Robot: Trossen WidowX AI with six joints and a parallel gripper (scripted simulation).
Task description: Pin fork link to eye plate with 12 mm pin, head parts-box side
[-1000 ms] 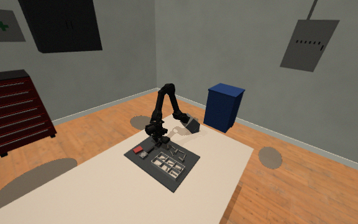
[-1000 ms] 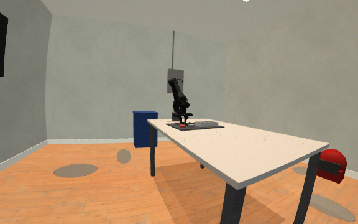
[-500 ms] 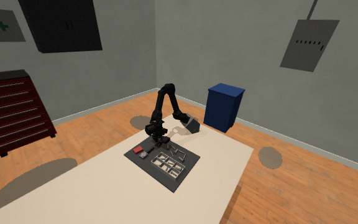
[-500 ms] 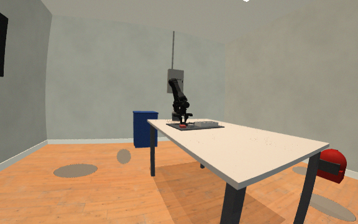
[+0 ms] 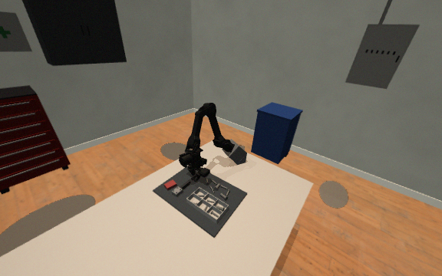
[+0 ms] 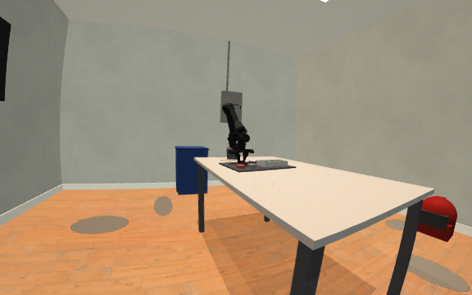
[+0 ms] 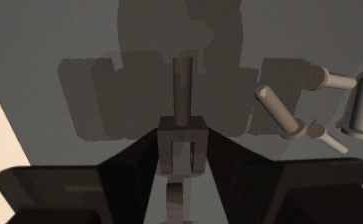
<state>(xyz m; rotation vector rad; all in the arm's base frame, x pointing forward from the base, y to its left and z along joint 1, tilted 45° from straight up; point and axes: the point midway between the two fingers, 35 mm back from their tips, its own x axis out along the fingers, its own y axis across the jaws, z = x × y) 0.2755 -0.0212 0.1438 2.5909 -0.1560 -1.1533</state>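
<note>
My hand is 30 mm above the fork link. From my hand the other things lie so: eye plate 80 mm ahead, 10 mm to the right, 30 mm below; dark mat 70 mm ahead, 90 mm to the left, 50 mm below; grey block 160 mm ahead, 10 mm to the right, 20 mm below.
</note>
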